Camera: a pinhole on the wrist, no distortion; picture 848 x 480 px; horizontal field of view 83.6 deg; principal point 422.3 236.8 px. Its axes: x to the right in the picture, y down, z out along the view. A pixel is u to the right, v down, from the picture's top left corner.
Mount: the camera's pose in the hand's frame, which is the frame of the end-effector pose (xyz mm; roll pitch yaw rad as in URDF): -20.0 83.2 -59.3 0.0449 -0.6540 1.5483
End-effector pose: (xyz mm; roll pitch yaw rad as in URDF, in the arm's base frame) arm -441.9 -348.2 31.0 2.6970 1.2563 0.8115
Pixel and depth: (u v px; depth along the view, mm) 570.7 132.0 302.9
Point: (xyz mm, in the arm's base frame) -519.4 -543.8 -93.5
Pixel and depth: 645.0 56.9 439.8
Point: -539.6 -680.8 -242.0
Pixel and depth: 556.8 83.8 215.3
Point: -469.6 -469.9 -64.1
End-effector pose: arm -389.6 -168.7 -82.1 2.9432 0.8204 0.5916
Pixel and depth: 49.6 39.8 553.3
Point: -715.4 292.7 -394.0
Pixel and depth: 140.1 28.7 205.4
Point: -452.4 -53.6 -172.4
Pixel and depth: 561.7 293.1 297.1
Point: -545.7 -294.7 -207.6
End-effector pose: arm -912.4 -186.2 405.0 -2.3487 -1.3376 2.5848
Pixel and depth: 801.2 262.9 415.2
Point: -1379.9 -214.3 289.6
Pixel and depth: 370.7 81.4 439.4
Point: -1134.7 -444.7 533.2
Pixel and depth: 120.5 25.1 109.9
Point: -894.3 -215.8 444.4
